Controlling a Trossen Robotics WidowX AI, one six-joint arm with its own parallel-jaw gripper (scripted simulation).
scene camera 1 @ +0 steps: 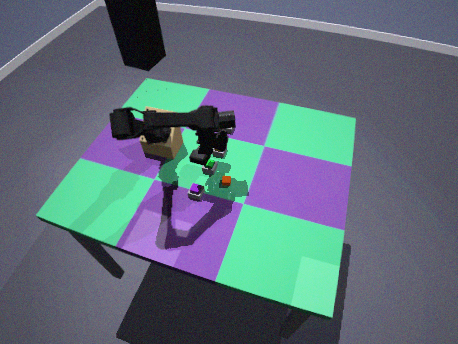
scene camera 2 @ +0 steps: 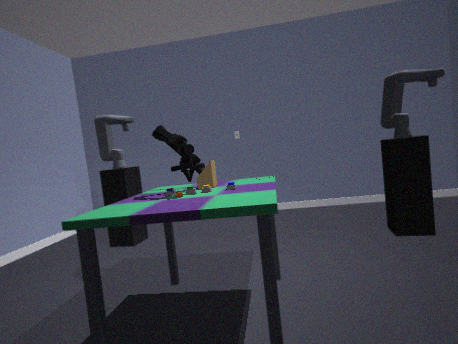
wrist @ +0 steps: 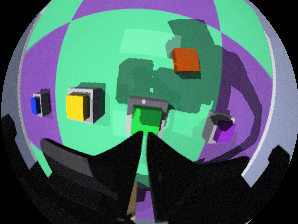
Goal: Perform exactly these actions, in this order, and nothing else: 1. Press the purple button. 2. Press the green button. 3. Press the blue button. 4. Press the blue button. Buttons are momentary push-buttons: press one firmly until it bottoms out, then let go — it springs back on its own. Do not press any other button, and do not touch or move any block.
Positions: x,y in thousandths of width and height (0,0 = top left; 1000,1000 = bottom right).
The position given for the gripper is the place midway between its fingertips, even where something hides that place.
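The gripper (scene camera 1: 455,458) is shut and holds nothing. The wrist view offers another sight of the gripper (wrist: 488,609), together with a green button (wrist: 485,533).
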